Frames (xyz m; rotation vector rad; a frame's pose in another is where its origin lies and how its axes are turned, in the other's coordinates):
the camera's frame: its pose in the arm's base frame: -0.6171 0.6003 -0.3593 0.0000 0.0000 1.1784
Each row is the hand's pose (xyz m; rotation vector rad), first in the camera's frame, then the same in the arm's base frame.
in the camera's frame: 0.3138 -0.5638 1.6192 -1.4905 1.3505 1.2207
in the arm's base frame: 0.0238 0.6747 1.2599 -2.3729 0.3512 1.8593
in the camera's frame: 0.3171 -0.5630 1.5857 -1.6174 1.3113 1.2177
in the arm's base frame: 0.0244 0.6780 1.2264 -2.4688 0.2279 1.8149
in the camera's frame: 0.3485 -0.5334 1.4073 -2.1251 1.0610 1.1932
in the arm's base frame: 0.0090 0.7183 1.0480 2.6321 0.3338 -1.5149
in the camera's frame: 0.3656 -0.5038 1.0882 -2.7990 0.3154 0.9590
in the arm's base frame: -0.0118 0.7455 0.7289 2.4638 1.2733 -0.9205
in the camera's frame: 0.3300 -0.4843 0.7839 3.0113 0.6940 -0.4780
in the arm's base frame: -0.0434 0.7200 0.4246 2.0126 2.1385 -0.3656
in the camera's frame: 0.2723 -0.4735 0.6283 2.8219 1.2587 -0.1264
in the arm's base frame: -0.0755 0.6708 0.2690 1.6279 2.5848 -0.0622
